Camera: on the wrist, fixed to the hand. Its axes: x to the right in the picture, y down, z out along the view.
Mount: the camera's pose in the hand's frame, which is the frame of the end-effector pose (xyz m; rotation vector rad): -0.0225 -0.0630 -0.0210 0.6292 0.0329 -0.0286
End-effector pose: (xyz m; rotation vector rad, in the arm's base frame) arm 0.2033 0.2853 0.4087 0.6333 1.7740 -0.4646
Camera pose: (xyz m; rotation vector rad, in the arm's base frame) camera 0.1528 0.2449 0.4358 1.0523 1.6621 -1.0555
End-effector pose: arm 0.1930 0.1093 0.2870 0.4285 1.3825 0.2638
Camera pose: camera 0.1641 0.0463 0.2765 0.9239 1.4884 -0.2010
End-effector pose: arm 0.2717 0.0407 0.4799 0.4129 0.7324 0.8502
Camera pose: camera 0.2798 -0.0143 0.4372 0.9467 1.0316 0.5852
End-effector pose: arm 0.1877 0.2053 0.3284 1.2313 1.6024 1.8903
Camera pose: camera 0.1677 0.1937 0.2622 1.3906 2.3190 1.4277
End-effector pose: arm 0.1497 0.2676 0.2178 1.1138 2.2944 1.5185
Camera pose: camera 0.1241 0.2249 0.1685 -1.1134 -2.7490 -0.7700
